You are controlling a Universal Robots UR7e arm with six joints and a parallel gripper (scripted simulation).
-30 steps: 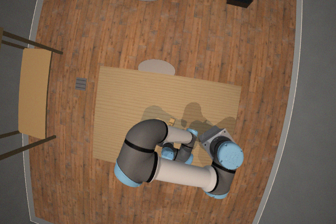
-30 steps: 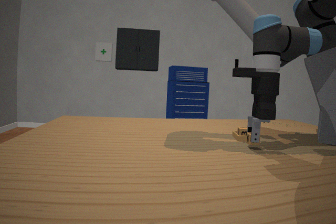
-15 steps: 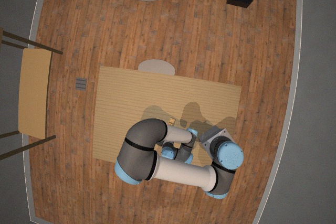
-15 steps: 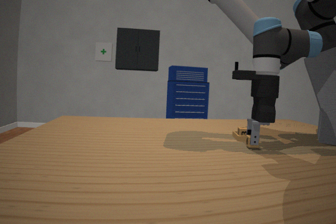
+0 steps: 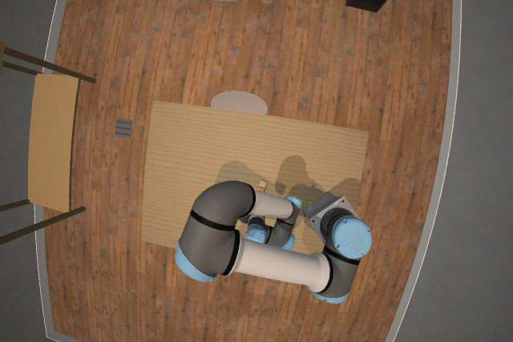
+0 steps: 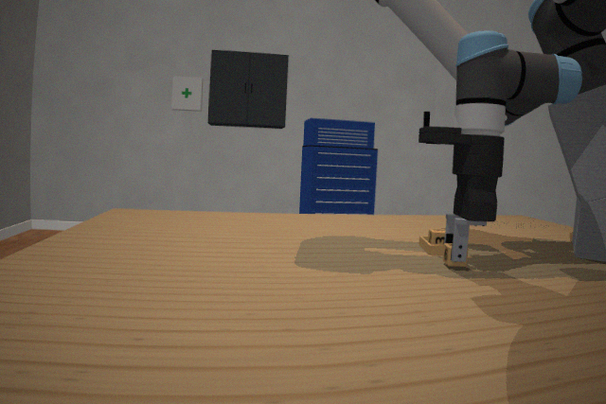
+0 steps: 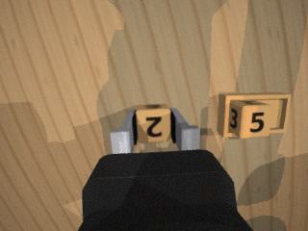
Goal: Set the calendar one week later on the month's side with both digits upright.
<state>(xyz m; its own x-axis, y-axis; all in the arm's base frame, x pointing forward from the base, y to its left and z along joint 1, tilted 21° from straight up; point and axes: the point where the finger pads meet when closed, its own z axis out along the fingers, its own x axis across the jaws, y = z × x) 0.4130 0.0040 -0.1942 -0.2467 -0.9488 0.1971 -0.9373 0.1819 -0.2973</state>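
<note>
Right now the wooden date cube is 10 mm below my hand. From my hand the other things lie so: wooden calendar tray (30 mm behind, 100 mm to the right, 20 mm below).
</note>
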